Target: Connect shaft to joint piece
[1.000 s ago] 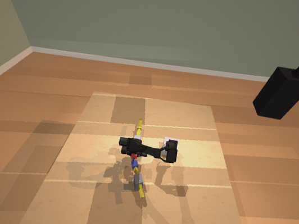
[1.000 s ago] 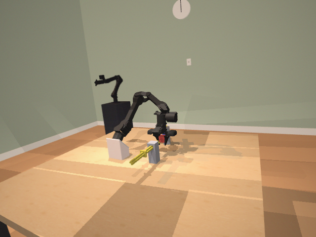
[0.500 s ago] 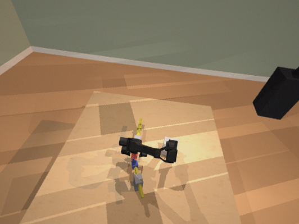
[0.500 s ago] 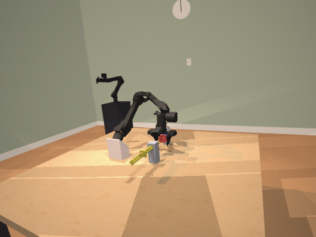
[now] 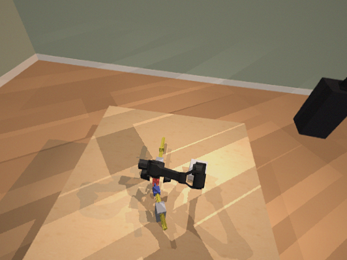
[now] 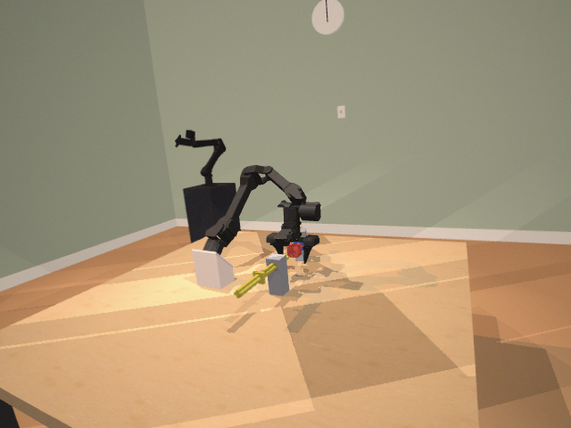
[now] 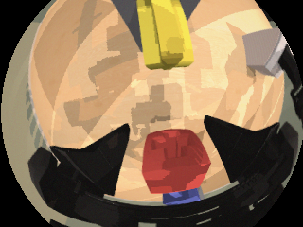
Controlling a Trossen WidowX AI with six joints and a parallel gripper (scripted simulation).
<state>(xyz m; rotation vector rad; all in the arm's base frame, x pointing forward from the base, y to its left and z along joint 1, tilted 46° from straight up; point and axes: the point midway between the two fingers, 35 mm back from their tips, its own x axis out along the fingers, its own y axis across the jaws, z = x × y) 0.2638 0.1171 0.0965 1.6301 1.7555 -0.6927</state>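
My gripper tip is 2 cm to the right of the red square joint piece and 4 cm below it.
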